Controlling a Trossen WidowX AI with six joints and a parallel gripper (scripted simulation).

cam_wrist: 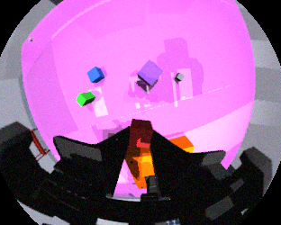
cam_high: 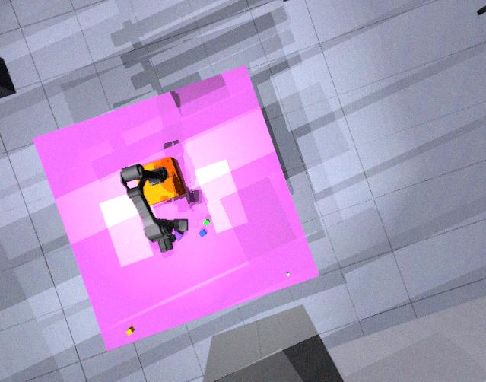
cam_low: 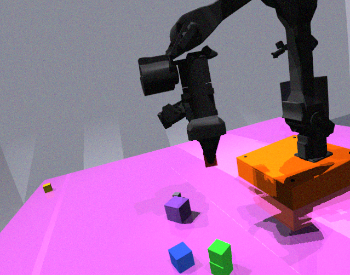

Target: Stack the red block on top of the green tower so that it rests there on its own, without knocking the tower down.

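The blue cube is 12 cm ahead of my gripper tip, 10 cm to the left of it and 11 cm below it. The rest, counted from my gripper tip: red block right at my gripper tip; grey cube 6 cm ahead, 12 cm to the right, 12 cm below; purple cube 8 cm ahead, 4 cm to the right, 11 cm below.
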